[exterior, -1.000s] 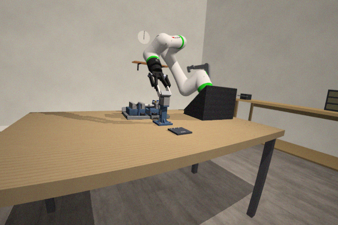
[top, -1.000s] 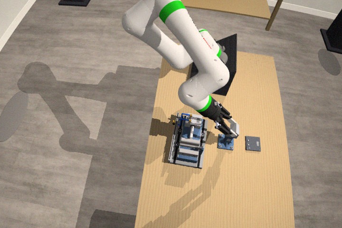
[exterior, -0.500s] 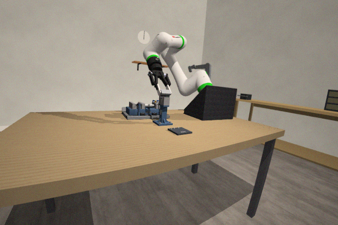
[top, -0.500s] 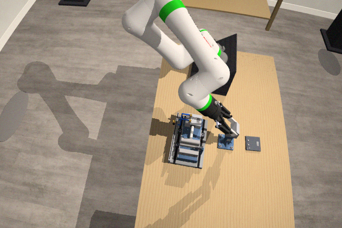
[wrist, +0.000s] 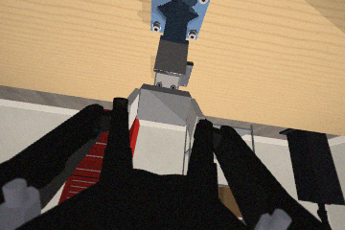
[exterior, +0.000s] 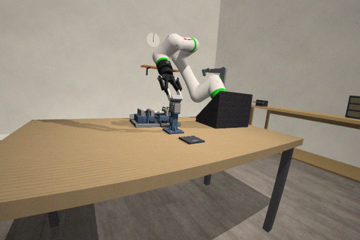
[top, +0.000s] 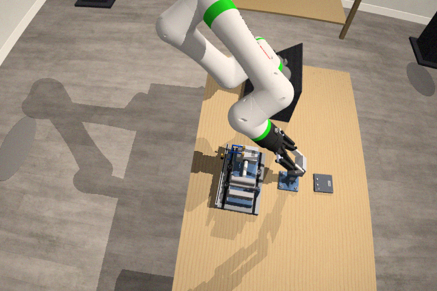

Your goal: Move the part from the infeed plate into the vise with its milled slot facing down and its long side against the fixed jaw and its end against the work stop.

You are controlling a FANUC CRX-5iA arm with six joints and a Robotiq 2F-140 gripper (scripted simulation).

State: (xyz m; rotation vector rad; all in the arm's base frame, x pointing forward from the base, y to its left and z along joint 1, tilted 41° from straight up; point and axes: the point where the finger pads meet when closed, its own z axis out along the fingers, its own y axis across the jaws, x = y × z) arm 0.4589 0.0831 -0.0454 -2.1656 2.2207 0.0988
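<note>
My gripper is now 2 cm to the right of the part and 2 cm above it. From my hand the other things lie so: white cylinder rod 1 cm ahead, 20 cm to the right, 12 cm below; then V-block post 2 cm to the left, 14 cm below; then work stop 10 cm ahead, 15 cm to the right, 11 cm below.
</note>
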